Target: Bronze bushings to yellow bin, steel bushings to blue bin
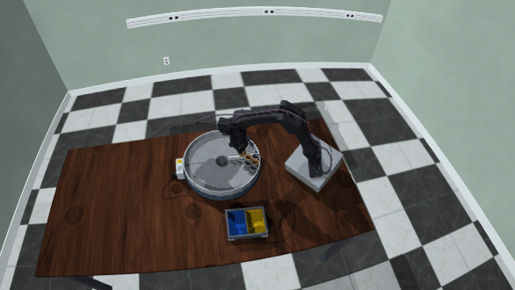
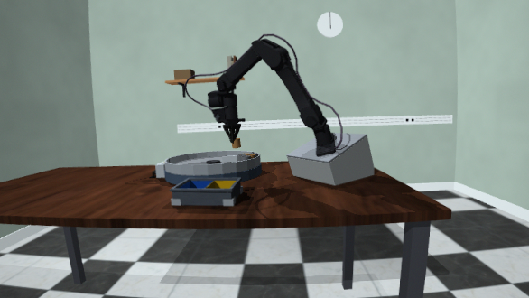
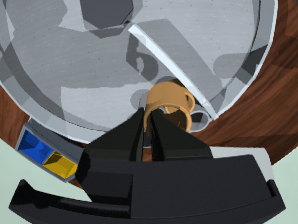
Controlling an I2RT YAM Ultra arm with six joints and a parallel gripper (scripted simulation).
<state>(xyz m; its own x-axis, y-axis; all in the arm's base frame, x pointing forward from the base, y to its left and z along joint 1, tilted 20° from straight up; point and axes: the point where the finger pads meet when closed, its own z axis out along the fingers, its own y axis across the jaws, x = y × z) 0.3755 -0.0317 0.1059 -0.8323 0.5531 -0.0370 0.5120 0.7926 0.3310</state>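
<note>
My hand is 340 mm to the right of the bin tray, 130 mm above it and 50 mm past it. Round my hand: grey turntable: 100 mm below, 100 mm ahead, 10 mm to the right; then yellow bin: 330 mm to the left, 140 mm below, 90 mm behind; then blue bin: 340 mm to the left, 140 mm below, 10 mm behind.
</note>
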